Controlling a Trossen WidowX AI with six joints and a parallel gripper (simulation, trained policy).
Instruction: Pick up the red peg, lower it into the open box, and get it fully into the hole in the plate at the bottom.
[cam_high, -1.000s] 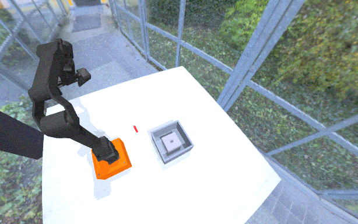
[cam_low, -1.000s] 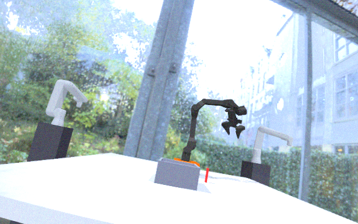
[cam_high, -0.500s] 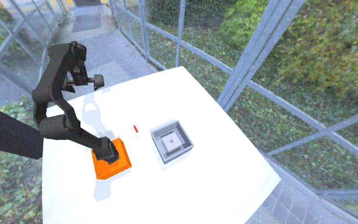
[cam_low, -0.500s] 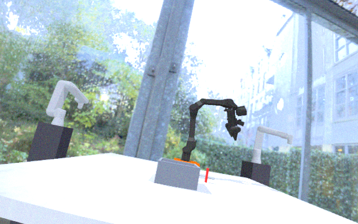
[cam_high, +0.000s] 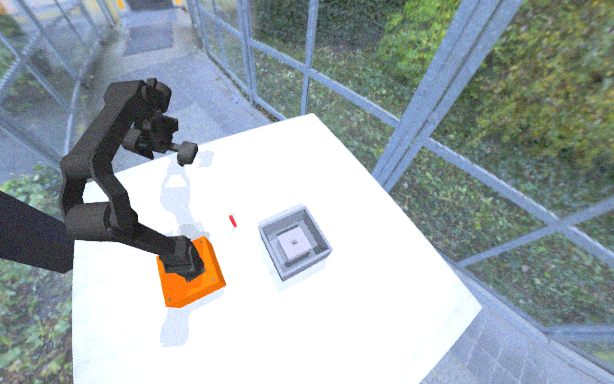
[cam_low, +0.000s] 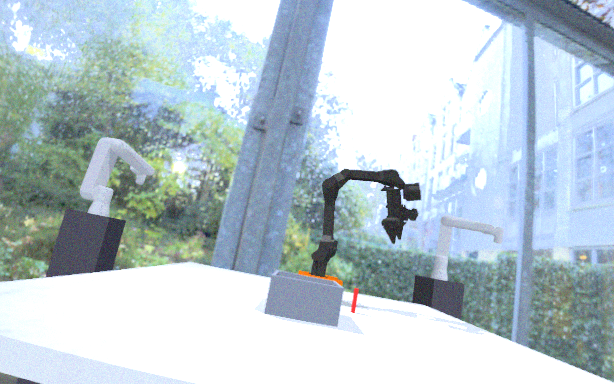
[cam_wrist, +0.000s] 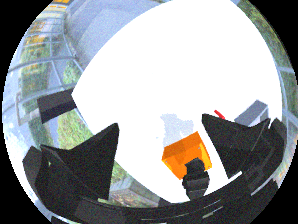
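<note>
Now: gripper tip 80 mm short of the red peg, 170 mm to the left of it and 230 mm above it. The rest, counted from my gripper tip: pale plate: 220 mm ahead, 380 mm to the right, 230 mm below; then grey box: 220 mm ahead, 380 mm to the right, 250 mm below.
</note>
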